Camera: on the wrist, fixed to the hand. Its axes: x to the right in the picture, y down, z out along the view.
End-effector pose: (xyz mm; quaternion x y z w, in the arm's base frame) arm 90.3 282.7 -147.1 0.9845 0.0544 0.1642 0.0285
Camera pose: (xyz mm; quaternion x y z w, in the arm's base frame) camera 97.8 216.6 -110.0 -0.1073 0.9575 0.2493 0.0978
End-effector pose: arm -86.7 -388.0 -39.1 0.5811 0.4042 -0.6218 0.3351
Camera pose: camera -13.0 -391.6 -58.0 0.2007 -0.6204 0.1671 0.7396
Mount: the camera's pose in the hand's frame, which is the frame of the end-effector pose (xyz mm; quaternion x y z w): 11.2 69.1 -30.1 -0.0443 -0.2850 0.9575 0.0098
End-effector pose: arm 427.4 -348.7 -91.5 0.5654 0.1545 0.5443 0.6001
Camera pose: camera 374.2 -340.1 -37.6 -0.2820 0.7350 -0.4256 0.4462
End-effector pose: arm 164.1 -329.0 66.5 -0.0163 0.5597 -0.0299 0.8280
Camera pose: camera 142.5 -260.6 40.7 0.4905 -0.2136 0.8219 0.1955
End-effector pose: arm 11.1 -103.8 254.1 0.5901 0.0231 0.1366 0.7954
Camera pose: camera 2.8 -54.6 311.7 -0.0316 0.7975 -0.5957 0.0903
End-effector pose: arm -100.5 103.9 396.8 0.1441 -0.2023 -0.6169 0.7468
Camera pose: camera -24.7 105.5 403.9 -0.4012 -0.3255 0.6590 0.5467
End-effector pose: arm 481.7 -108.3 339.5 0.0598 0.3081 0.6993 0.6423
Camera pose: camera 405.9 -107.5 346.9 -0.4664 0.2683 -0.6184 0.5728
